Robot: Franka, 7 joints.
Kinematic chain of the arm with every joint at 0, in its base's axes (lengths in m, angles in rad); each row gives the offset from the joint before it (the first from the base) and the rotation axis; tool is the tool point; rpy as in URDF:
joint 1: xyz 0 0 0.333 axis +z
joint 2: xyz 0 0 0 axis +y
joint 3: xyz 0 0 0.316 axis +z
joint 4: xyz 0.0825 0 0 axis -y
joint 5: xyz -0.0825 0 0.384 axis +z
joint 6: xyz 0 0 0 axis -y
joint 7: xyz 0.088 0 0 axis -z
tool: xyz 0 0 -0.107 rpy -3.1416 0 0
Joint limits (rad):
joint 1: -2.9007..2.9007
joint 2: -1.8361..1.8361
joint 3: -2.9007..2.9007
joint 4: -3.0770..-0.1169
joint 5: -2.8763..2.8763
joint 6: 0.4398..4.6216
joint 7: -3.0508..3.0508
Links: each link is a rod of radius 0.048 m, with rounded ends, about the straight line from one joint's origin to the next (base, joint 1, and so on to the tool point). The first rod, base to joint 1, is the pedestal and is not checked.
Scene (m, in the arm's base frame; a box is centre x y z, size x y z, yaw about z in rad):
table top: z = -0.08
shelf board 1: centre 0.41 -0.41 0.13 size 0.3 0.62 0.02 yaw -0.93
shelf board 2: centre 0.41 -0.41 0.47 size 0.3 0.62 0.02 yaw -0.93
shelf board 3: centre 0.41 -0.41 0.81 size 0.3 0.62 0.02 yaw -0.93
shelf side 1: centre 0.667 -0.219 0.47 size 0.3 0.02 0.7 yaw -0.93
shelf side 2: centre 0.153 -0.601 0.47 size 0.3 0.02 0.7 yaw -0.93
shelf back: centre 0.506 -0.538 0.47 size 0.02 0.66 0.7 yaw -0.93
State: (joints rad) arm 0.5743 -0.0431 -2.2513 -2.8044 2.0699 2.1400 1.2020
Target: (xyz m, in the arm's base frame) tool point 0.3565 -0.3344 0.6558
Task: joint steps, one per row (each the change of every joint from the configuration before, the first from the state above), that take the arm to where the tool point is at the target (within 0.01 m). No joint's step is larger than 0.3 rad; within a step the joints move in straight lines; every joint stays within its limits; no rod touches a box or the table.
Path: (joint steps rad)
1: -0.0105 0.2494 -0.1143 0.0507 0.1613 -0.1036 -0.1016
2: -0.0106 0.2494 -0.1143 0.0507 0.1613 -0.1035 -0.1016
3: -0.0105 0.2495 -0.1144 0.0507 0.1612 -0.1036 -0.1016
4: -0.0105 0.2494 -0.1143 0.0507 0.1613 -0.1036 -0.1016
5: -0.0105 0.2494 -0.1143 0.0507 0.1613 -0.1035 -0.1016
6: 0.2219 -0.1658 0.1699 0.1304 -0.2523 0.1172 0.1693
7: 0.2219 -0.1658 0.1700 0.1304 -0.2522 0.1172 0.1694
8: 0.2219 -0.1658 0.1699 0.1304 -0.2523 0.1173 0.1693

